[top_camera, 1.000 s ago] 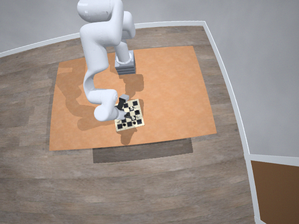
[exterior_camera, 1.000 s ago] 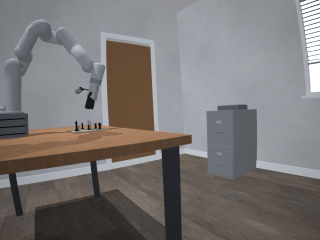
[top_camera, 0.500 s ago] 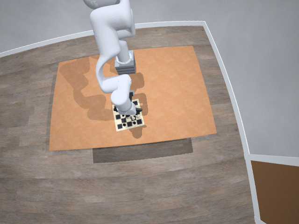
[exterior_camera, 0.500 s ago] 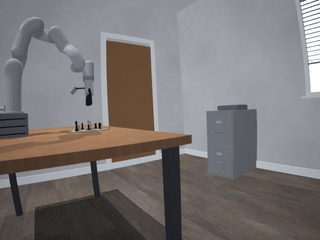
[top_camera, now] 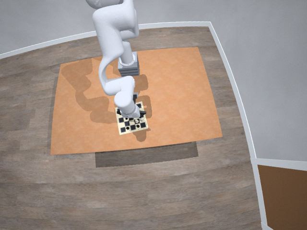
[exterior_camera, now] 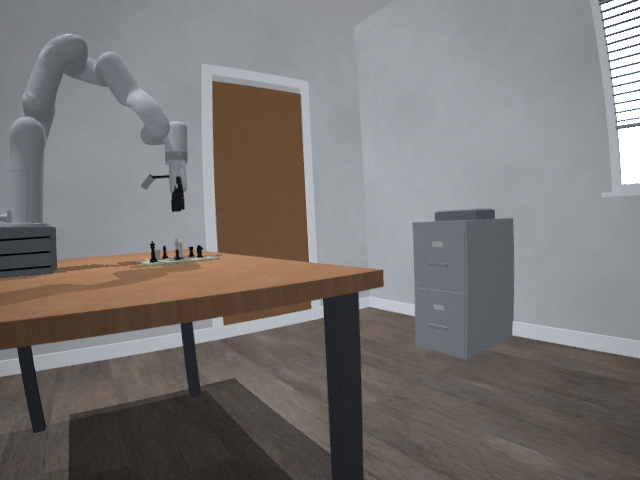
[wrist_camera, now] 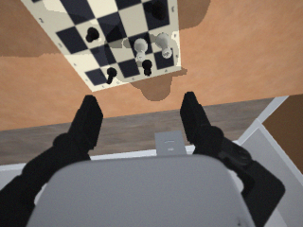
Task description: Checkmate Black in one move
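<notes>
Now: hand 13 cm above the white piece and 4 cm to the right of it. The rest, counted from my hand: small chessboard: 17 cm below, 4 cm to the right, 4 cm behind; then black piece: 13 cm below, 12 cm behind, 7 cm to the right.
</notes>
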